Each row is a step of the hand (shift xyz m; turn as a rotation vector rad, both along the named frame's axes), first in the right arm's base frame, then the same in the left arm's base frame.
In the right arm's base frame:
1: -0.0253 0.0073 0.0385 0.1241 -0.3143 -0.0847
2: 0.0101 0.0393 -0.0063 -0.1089 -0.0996 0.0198
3: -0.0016 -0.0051 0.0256 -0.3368 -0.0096 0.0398
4: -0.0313 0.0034 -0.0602 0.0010 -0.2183 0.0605
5: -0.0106 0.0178 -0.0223 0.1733 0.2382 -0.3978
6: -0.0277 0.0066 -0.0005 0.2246 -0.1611 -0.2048
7: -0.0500 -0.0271 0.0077 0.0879 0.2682 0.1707
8: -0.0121 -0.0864 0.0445 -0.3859 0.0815 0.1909
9: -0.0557 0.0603 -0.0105 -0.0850 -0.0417 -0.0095
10: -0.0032 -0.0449 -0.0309 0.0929 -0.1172 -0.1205
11: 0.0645 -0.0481 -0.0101 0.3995 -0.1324 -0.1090
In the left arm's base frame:
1: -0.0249 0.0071 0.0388 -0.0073 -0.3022 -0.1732
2: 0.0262 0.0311 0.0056 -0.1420 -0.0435 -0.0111
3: -0.0070 -0.0105 0.0229 -0.3125 0.1279 0.0335
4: -0.0188 0.0325 -0.0567 -0.0976 -0.2043 -0.0067
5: 0.0008 0.0258 -0.0161 0.3077 0.2346 -0.3087
6: -0.0221 0.0179 0.0013 0.1626 -0.1823 -0.2422
7: -0.0573 -0.0036 -0.0009 0.1676 0.1475 0.2428
8: -0.0526 -0.0808 0.0169 -0.3390 0.1877 0.2046
9: -0.0237 0.0789 0.0075 -0.0925 0.0036 -0.0218
10: -0.0174 -0.0291 -0.0428 0.0511 -0.1095 -0.1493
11: 0.0395 -0.0668 -0.0236 0.3192 -0.2591 -0.1413

